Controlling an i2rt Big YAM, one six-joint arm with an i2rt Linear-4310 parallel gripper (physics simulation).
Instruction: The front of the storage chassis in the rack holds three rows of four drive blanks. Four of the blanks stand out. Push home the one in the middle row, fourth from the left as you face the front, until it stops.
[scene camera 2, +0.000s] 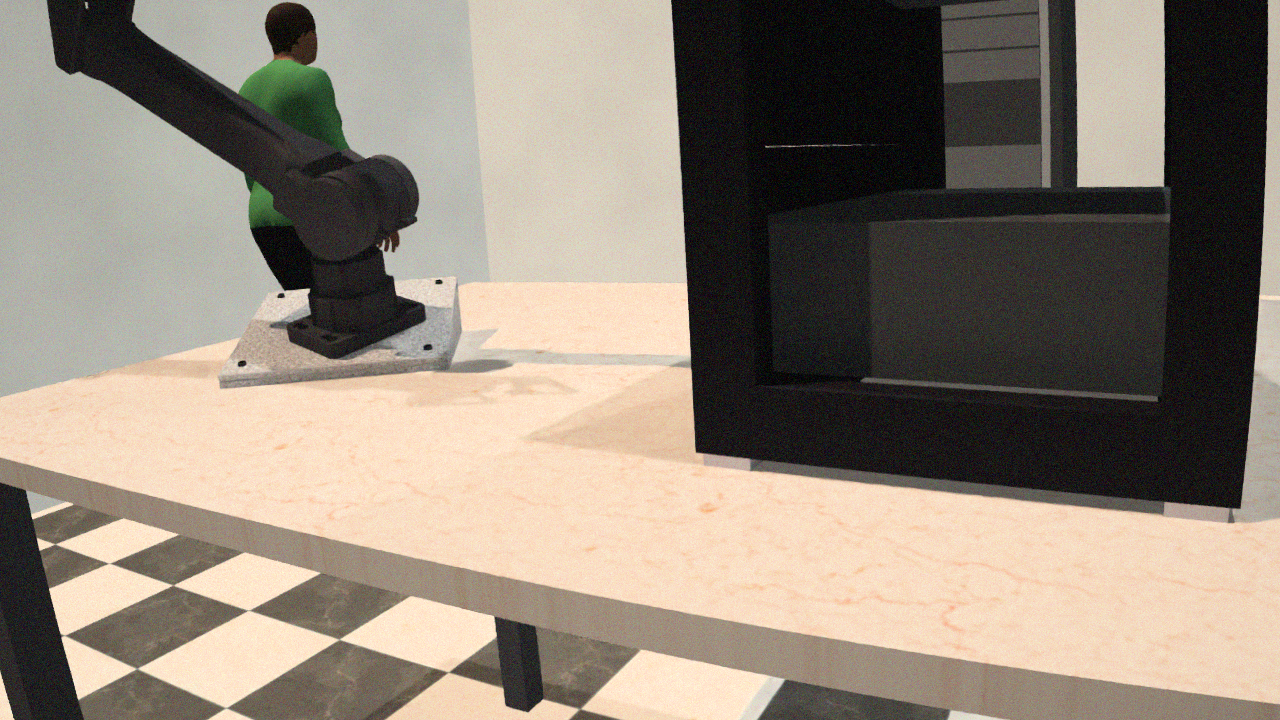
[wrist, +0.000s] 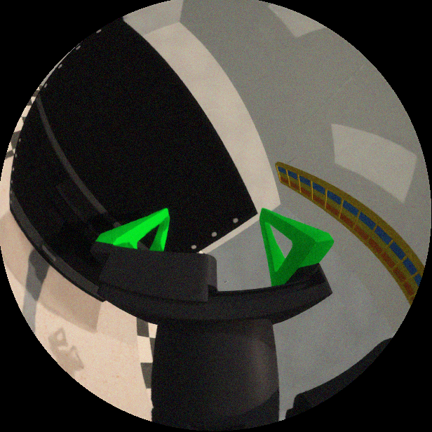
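Seen in the pictures: arm's base, origin of its link: (scene camera 2: 358, 329).
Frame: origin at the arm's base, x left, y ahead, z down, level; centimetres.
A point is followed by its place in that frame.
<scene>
The black rack (scene camera 2: 720, 268) @[x -10.4, y 50.8, z -8.4 cm] (wrist: 150, 125) stands on the table at the right in the scene view and fills the upper left of the wrist view as a large dark surface. A grey box-shaped unit (scene camera 2: 1011, 304) @[x -4.8, y 65.4, z -6.3 cm] sits low inside it. The storage chassis front and the drive blanks cannot be made out in either view. My gripper (wrist: 214, 213) is open, with its two green fingers wide apart and nothing between them. In the wrist view the rack lies beyond and to the left of the fingers. The gripper is outside the scene view.
The arm's base plate (scene camera 2: 425, 308) @[x 7.5, y 1.8, z -1.0 cm] is on the table (scene camera 2: 537, 501) @[x -20.0, y 44.5, z 3.3 cm] left of the rack. A person in a green top (scene camera 2: 281, 94) stands behind the arm. A yellow shelf-like strip with blue and red parts (wrist: 350, 205) is at the right in the wrist view.
</scene>
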